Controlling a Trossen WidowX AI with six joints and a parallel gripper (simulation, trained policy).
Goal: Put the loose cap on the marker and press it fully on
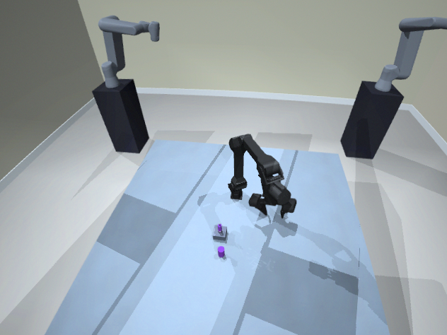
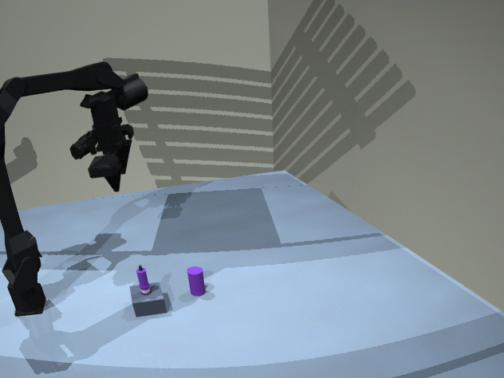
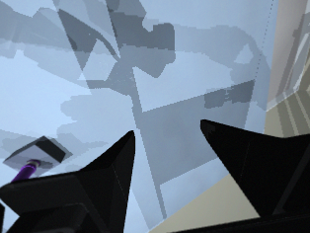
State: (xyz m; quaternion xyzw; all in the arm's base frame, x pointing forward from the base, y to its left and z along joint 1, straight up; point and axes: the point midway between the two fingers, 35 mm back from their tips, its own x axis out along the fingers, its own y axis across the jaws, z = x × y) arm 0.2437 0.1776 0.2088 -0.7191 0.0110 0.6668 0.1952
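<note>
Right now my gripper tip is 22 cm to the left of the purple cap, 15 cm above it and 12 cm short of it. Also, from my gripper tip: purple marker (24 cm to the right, 11 cm below, 1 cm ahead); grey holder block (24 cm to the right, 16 cm below, 1 cm ahead).
</note>
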